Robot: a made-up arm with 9 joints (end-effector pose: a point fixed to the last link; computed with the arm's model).
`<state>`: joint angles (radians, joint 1 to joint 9).
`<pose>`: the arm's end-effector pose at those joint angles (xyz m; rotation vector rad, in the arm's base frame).
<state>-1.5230 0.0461 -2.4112 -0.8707 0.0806 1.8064 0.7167 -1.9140 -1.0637</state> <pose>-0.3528 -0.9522 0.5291 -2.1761 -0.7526 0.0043</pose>
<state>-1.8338 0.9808 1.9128 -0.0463 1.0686 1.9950 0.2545 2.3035 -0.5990</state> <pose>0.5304 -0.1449 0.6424 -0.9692 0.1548 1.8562</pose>
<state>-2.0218 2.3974 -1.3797 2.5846 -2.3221 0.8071 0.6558 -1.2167 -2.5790</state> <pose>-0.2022 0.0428 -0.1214 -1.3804 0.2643 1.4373</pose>
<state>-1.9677 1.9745 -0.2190 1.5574 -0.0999 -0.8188 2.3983 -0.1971 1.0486</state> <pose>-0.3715 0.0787 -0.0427 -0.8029 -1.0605 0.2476</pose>
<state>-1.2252 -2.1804 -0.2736 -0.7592 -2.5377 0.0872 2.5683 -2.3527 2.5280</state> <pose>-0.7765 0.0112 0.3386 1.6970 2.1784 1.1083</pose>
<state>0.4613 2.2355 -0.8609 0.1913 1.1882 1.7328 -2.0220 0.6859 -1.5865</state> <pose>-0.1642 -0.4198 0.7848 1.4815 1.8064 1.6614</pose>
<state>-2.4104 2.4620 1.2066 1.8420 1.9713 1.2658 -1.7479 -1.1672 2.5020</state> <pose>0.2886 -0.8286 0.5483 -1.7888 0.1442 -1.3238</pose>
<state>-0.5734 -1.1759 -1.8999 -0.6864 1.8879 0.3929 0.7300 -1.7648 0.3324</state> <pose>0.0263 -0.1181 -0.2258 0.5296 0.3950 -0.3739</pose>
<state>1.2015 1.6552 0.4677 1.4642 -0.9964 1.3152 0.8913 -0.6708 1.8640</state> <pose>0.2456 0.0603 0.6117 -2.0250 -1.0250 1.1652</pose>
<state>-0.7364 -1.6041 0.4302 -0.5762 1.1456 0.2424 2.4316 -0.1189 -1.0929</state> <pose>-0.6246 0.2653 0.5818 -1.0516 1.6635 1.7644</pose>
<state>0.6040 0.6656 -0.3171 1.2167 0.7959 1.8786 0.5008 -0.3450 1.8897</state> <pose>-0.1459 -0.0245 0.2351 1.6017 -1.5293 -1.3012</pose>
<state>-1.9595 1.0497 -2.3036 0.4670 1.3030 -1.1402 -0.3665 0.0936 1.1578</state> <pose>-0.0518 0.0172 1.3483 -2.1548 -0.9077 0.7485</pose>
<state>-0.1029 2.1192 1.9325 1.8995 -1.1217 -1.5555 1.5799 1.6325 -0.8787</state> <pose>0.5102 -0.2751 -0.2581 1.0010 0.0865 1.8649</pose>
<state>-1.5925 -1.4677 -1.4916 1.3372 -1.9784 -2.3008 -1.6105 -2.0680 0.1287</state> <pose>0.4152 -0.6263 1.1459 -0.2215 2.1951 0.6112</pose>
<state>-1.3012 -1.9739 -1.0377 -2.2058 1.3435 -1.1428 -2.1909 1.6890 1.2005</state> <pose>0.0628 -0.1727 -0.9764 1.0945 0.6608 0.4322</pose>
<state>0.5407 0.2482 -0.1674 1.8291 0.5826 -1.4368 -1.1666 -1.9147 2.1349</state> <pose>-0.5903 0.8703 -0.2316 1.7045 1.3757 -1.2428</pose>
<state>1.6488 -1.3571 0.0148 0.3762 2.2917 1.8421 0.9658 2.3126 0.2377</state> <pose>-0.1342 -0.5077 0.6729 -0.7085 -2.7842 -0.1887</pose>
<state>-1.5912 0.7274 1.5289 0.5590 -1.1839 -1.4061 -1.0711 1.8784 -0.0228</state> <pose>0.0908 -0.3036 -0.1074 -1.9856 -1.8580 -0.7681</pose>
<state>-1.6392 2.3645 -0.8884 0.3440 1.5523 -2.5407 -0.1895 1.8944 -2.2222</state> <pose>-0.9452 0.2821 -0.0916 1.3172 -1.9938 1.4164</pose>
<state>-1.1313 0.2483 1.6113 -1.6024 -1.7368 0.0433 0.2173 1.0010 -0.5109</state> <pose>-0.4618 0.4396 0.6555 -1.2854 0.8437 -1.5637</pose>
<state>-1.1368 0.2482 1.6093 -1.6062 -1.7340 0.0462 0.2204 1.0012 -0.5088</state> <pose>-0.4610 0.4438 0.6528 -1.2833 0.8366 -1.5703</pose>
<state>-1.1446 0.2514 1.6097 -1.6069 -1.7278 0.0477 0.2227 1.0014 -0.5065</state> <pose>-0.4589 0.4473 0.6499 -1.2851 0.8291 -1.5753</pose>
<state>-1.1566 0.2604 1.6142 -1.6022 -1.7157 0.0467 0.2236 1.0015 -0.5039</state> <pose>-0.4541 0.4500 0.6468 -1.2940 0.8206 -1.5775</pose>
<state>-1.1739 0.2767 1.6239 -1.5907 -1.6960 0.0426 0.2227 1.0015 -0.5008</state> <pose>-0.4462 0.4514 0.6434 -1.3113 0.8108 -1.5763</pose>
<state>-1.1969 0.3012 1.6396 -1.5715 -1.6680 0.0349 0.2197 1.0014 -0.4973</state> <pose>-0.4347 0.4511 0.6394 -1.3370 0.7999 -1.5712</pose>
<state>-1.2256 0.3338 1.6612 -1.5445 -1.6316 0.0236 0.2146 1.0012 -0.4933</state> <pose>-0.4199 0.4487 0.6346 -1.3695 0.7876 -1.5622</pose>
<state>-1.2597 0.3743 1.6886 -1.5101 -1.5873 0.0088 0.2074 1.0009 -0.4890</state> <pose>-0.4020 0.4439 0.6285 -1.4064 0.7737 -1.5502</pose>
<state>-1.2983 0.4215 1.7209 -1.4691 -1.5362 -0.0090 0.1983 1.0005 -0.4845</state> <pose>-0.3819 0.4363 0.6208 -1.4442 0.7579 -1.5358</pose>
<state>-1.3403 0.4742 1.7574 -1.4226 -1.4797 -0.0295 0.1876 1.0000 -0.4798</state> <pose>-0.3604 0.4257 0.6110 -1.4798 0.7398 -1.5206</pose>
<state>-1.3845 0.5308 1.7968 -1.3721 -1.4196 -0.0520 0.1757 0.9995 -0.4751</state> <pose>-0.3385 0.4123 0.5990 -1.5105 0.7188 -1.5065</pose>
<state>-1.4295 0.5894 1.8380 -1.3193 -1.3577 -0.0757 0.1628 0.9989 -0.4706</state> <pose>-0.3172 0.3963 0.5846 -1.5342 0.6945 -1.4950</pose>
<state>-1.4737 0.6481 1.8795 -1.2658 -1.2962 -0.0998 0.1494 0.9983 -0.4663</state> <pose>-0.2974 0.3783 0.5682 -1.5502 0.6670 -1.4874</pose>
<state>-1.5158 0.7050 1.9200 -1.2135 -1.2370 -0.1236 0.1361 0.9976 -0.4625</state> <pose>-0.2794 0.3592 0.5505 -1.5587 0.6366 -1.4842</pose>
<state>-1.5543 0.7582 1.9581 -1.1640 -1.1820 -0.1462 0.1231 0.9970 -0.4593</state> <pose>-0.2636 0.3399 0.5323 -1.5610 0.6047 -1.4850</pose>
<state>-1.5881 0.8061 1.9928 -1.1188 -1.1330 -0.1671 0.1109 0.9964 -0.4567</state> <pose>-0.2500 0.3213 0.5148 -1.5588 0.5728 -1.4889</pose>
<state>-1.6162 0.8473 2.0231 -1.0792 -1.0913 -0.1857 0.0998 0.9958 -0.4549</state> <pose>-0.2387 0.3042 0.4988 -1.5536 0.5430 -1.4943</pose>
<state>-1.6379 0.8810 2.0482 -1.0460 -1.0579 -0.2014 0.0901 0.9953 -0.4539</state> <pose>-0.2298 0.2894 0.4854 -1.5472 0.5178 -1.4995</pose>
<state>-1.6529 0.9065 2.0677 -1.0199 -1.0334 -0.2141 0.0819 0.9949 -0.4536</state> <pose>-0.2233 0.2772 0.4751 -1.5412 0.4986 -1.5034</pose>
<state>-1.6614 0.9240 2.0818 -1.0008 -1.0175 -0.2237 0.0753 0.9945 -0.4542</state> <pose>-0.2192 0.2678 0.4682 -1.5360 0.4865 -1.5048</pose>
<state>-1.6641 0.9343 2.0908 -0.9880 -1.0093 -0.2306 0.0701 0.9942 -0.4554</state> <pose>-0.2173 0.2610 0.4645 -1.5324 0.4812 -1.5035</pose>
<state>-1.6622 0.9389 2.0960 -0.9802 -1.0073 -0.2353 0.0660 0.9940 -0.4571</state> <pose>-0.2171 0.2562 0.4633 -1.5302 0.4818 -1.4998</pose>
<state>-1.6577 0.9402 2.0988 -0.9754 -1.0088 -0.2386 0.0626 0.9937 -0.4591</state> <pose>-0.2180 0.2526 0.4637 -1.5289 0.4856 -1.4946</pose>
